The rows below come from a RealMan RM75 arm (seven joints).
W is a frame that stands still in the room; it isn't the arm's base.
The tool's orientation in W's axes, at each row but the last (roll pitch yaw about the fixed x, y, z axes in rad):
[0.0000, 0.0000, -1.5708]
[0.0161, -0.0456, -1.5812]
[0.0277, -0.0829, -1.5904]
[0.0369, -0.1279, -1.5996]
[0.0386, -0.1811, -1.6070]
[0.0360, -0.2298, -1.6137]
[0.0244, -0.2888, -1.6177]
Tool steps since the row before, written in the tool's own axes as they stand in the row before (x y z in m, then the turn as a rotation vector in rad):
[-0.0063, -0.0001, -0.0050, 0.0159, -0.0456, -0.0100]
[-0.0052, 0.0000, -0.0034, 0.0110, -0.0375, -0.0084]
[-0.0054, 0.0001, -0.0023, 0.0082, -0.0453, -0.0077]
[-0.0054, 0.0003, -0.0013, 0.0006, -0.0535, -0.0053]
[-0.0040, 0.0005, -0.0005, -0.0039, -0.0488, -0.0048]
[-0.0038, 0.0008, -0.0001, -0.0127, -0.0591, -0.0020]
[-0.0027, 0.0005, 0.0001, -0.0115, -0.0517, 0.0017]
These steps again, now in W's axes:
[-0.0001, 0.0063, -0.0050, -0.0456, -0.0159, -0.0100]
[0.0001, 0.0050, -0.0036, -0.0375, -0.0110, -0.0085]
[0.0003, 0.0052, -0.0027, -0.0452, -0.0080, -0.0082]
[0.0005, 0.0052, -0.0020, -0.0533, 0.0000, -0.0071]
[0.0007, 0.0038, -0.0012, -0.0485, 0.0044, -0.0073]
[0.0010, 0.0036, -0.0009, -0.0584, 0.0139, -0.0069]
[0.0006, 0.0026, -0.0007, -0.0511, 0.0136, -0.0029]

